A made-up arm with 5 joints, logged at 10 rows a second.
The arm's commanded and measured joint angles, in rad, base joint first. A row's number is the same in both.
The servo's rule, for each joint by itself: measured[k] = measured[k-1] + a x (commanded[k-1-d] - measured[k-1]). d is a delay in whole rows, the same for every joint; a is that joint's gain. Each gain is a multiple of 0.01, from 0.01 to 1. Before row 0 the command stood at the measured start. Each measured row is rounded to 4 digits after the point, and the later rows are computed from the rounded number. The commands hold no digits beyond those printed.
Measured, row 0:
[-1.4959 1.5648 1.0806 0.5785 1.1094]
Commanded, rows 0 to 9:
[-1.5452 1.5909 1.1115 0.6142 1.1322]
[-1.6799 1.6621 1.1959 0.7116 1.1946]
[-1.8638 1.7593 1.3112 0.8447 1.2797]
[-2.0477 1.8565 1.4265 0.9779 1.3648]
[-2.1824 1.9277 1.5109 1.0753 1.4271]
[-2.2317 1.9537 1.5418 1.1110 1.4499]
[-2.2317 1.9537 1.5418 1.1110 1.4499]
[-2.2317 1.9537 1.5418 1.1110 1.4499]
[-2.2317 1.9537 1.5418 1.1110 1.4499]
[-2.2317 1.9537 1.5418 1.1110 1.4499]
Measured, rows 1 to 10:
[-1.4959 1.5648 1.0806 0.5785 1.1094]
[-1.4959 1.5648 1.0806 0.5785 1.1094]
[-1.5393 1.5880 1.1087 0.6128 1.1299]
[-1.6630 1.6539 1.1881 0.7076 1.1881]
[-1.8397 1.7477 1.3001 0.8392 1.2705]
[-2.0227 1.8445 1.4151 0.9724 1.3554]
[-2.1632 1.9185 1.5023 1.0712 1.4199]
[-2.2235 1.9498 1.5382 1.1094 1.4469]
[-2.2307 1.9533 1.5415 1.1109 1.4496]
[-2.2316 1.9537 1.5418 1.1110 1.4499]
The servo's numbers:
d 2
a 0.88 0.89 0.91 0.96 0.90

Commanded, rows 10 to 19:
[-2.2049 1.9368 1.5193 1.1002 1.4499]
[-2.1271 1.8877 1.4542 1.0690 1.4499]
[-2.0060 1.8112 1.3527 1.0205 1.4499]
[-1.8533 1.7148 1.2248 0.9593 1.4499]
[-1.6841 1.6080 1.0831 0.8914 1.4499]
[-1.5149 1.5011 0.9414 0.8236 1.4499]
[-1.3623 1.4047 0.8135 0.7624 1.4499]
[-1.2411 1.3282 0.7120 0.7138 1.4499]
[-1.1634 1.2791 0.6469 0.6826 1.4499]
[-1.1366 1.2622 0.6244 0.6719 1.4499]
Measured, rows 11 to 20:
[-2.2317 1.9537 1.5418 1.1110 1.4499]
[-2.2317 1.9537 1.5418 1.1110 1.4499]
[-2.2081 1.9387 1.5213 1.1006 1.4499]
[-2.1368 1.8933 1.4602 1.0703 1.4499]
[-2.0217 1.8202 1.3624 1.0225 1.4499]
[-1.8735 1.7264 1.2372 0.9618 1.4499]
[-1.7068 1.6210 1.0970 0.8942 1.4499]
[-1.5379 1.5143 0.9554 0.8264 1.4499]
[-1.3834 1.4168 0.8263 0.7650 1.4499]
[-1.2582 1.3379 0.7223 0.7158 1.4499]

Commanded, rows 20 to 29:
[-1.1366 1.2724 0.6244 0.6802 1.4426]
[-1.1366 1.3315 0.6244 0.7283 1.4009]
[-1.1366 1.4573 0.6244 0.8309 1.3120]
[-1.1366 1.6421 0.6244 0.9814 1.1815]
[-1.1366 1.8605 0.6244 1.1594 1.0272]
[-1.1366 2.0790 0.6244 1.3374 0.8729]
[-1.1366 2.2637 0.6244 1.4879 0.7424]
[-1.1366 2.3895 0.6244 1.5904 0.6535]
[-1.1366 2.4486 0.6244 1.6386 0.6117]
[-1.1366 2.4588 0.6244 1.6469 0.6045]
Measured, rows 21 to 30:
[-1.1748 1.2856 0.6537 0.6839 1.4499]
[-1.1412 1.2648 0.6270 0.6724 1.4499]
[-1.1372 1.2716 0.6246 0.6799 1.4433]
[-1.1367 1.3249 0.6244 0.7264 1.4051]
[-1.1366 1.4427 0.6244 0.8267 1.3213]
[-1.1366 1.6202 0.6244 0.9752 1.1955]
[-1.1366 1.8341 0.6244 1.1520 1.0440]
[-1.1366 2.0521 0.6244 1.3300 0.8900]
[-1.1366 2.2404 0.6244 1.4816 0.7572]
[-1.1366 2.3731 0.6244 1.5860 0.6639]

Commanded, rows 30 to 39:
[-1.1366 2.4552 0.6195 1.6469 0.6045]
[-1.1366 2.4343 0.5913 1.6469 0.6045]
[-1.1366 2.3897 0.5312 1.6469 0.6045]
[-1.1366 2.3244 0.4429 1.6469 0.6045]
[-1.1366 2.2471 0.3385 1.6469 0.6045]
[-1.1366 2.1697 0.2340 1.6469 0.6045]
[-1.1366 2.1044 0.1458 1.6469 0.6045]
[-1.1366 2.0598 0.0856 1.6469 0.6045]
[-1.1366 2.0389 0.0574 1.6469 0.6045]
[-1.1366 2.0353 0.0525 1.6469 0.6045]
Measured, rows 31 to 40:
[-1.1366 2.4403 0.6244 1.6365 0.6169]
[-1.1366 2.4568 0.6244 1.6465 0.6057]
[-1.1366 2.4554 0.6199 1.6469 0.6046]
[-1.1366 2.4366 0.5939 1.6469 0.6045]
[-1.1366 2.3949 0.5368 1.6469 0.6045]
[-1.1366 2.3322 0.4514 1.6469 0.6045]
[-1.1366 2.2565 0.3487 1.6469 0.6045]
[-1.1366 2.1792 0.2443 1.6469 0.6045]
[-1.1366 2.1126 0.1547 1.6469 0.6045]
[-1.1366 2.0656 0.0918 1.6469 0.6045]

